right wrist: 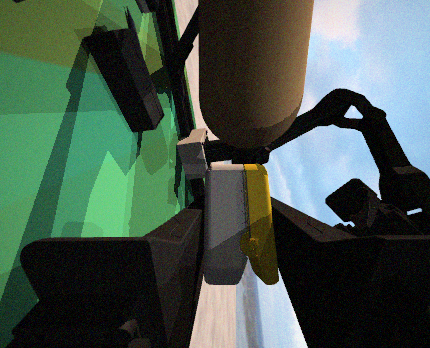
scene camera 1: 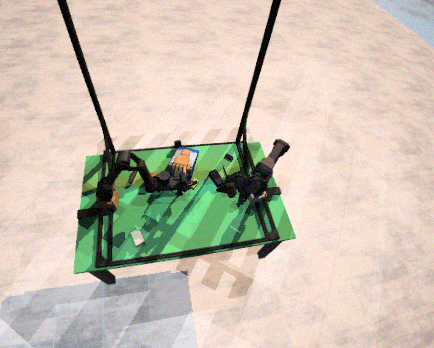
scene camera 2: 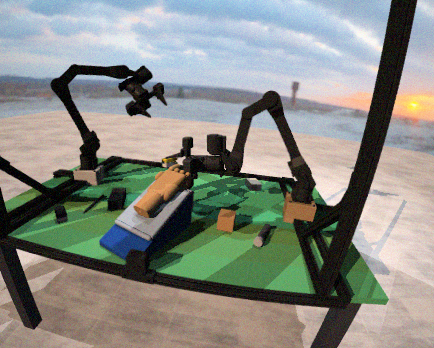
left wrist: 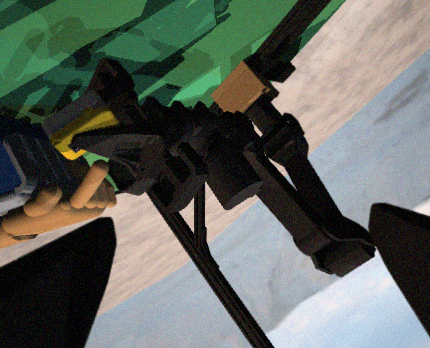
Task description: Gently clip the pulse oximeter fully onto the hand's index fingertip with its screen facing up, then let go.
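Pixels of known places: left gripper, fingertip midpoint: [scene camera 1: 219,187] [scene camera 2: 158,110] [left wrist: 242,223]; right gripper, fingertip midpoint: [right wrist: 233,202] [scene camera 1: 196,183] [scene camera 2: 165,162] [left wrist: 64,126]; left arm's base, link origin: [right wrist: 207,151] [scene camera 2: 89,167]; right arm's base, link origin: [scene camera 1: 106,195] [scene camera 2: 301,199] [left wrist: 256,106].
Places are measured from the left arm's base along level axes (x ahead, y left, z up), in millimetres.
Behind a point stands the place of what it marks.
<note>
The pulse oximeter [scene camera 1: 194,183] [scene camera 2: 169,161] {y -145, x 366, z 94 mm} [left wrist: 86,131] [right wrist: 225,225] {y -138, x 379, z 81 mm} has a grey half and a yellow half, the yellow uppermost. My right gripper [scene camera 1: 191,185] {y -126, x 350, z 83 mm} [right wrist: 233,202] {y -126, x 350, z 83 mm} is shut on it, by the hand's fingertips. The hand [scene camera 1: 184,159] {y -307, x 359, z 87 mm} [scene camera 2: 162,190] {y -352, x 366, z 73 mm} [left wrist: 55,220] {y -278, x 360, z 97 mm} lies on a sloped support. In the right wrist view one large finger [right wrist: 255,70] ends close to the oximeter's far end; they look apart, and which finger it is I cannot tell. The screen is not clearly visible. My left gripper [scene camera 2: 156,109] {y 25, x 300, z 254 mm} [left wrist: 242,223] {y 25, x 300, z 254 mm} is open and empty, high above the table and away from the hand.
The blue wedge support [scene camera 2: 175,220] {y -388, x 407, z -1 mm} has a pale top. An orange block [scene camera 2: 226,220] {y -348, x 559, z -19 mm} and a dark cylinder [scene camera 2: 262,235] {y -406, x 660, z -33 mm} lie beside it. On its other side are a black block [scene camera 2: 117,198] {y -225, x 193, z -25 mm} [right wrist: 125,80] {y -199, x 209, z -34 mm}, a thin pen [scene camera 2: 94,203] {y -221, x 106, z -53 mm} and a small black object [scene camera 2: 60,214] {y -344, x 46, z -31 mm}. A pale block [scene camera 1: 137,237] {y 20, x 738, z -29 mm} lies farther off.
</note>
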